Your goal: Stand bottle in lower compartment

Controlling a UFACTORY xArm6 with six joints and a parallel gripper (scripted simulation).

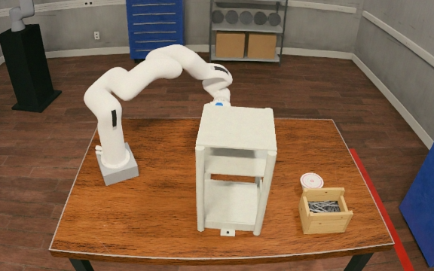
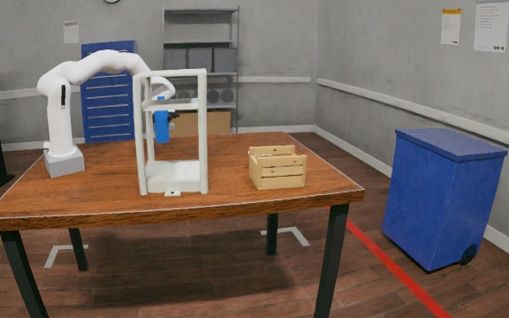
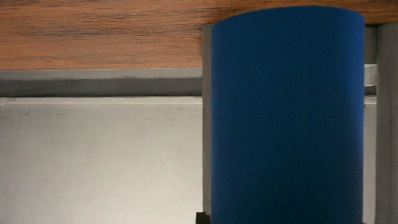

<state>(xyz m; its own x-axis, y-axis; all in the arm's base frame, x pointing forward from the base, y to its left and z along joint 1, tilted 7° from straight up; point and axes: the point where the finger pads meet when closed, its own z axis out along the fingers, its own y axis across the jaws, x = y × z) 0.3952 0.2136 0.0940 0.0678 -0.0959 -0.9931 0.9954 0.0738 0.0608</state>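
The shelving unit lies 31 cm to the right of my hand, 10 cm ahead of it and 3 cm above it. From my hand the other things lie so: white round disc: 41 cm ahead, 18 cm to the right, 12 cm below; then wooden crate: 45 cm ahead, 33 cm to the right, 11 cm below; then blue bottle: 3 cm above.
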